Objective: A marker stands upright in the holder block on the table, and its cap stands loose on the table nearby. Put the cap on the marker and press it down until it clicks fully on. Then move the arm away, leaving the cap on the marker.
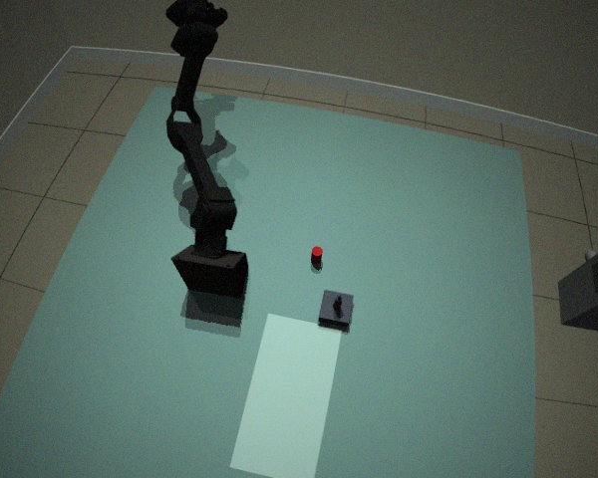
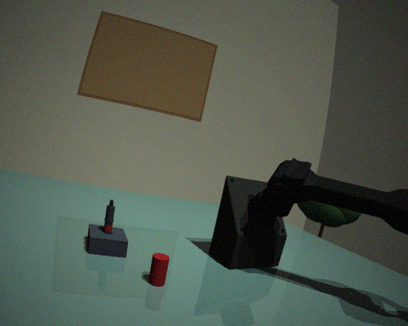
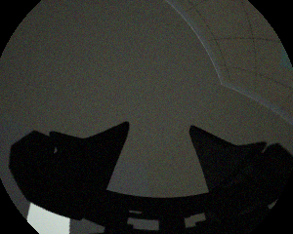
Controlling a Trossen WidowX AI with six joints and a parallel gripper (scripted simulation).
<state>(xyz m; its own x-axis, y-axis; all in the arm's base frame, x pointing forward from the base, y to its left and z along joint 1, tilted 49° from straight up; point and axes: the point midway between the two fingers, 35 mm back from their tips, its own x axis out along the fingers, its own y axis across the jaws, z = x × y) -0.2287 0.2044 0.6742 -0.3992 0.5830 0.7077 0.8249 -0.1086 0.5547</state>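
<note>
My gripper tip is now 560 mm to the left of the red cap, 510 mm short of it and 350 mm above it. From my gripper tip the other things lie so: dark holder block: 680 mm to the right, 590 mm ahead, 360 mm below.
</note>
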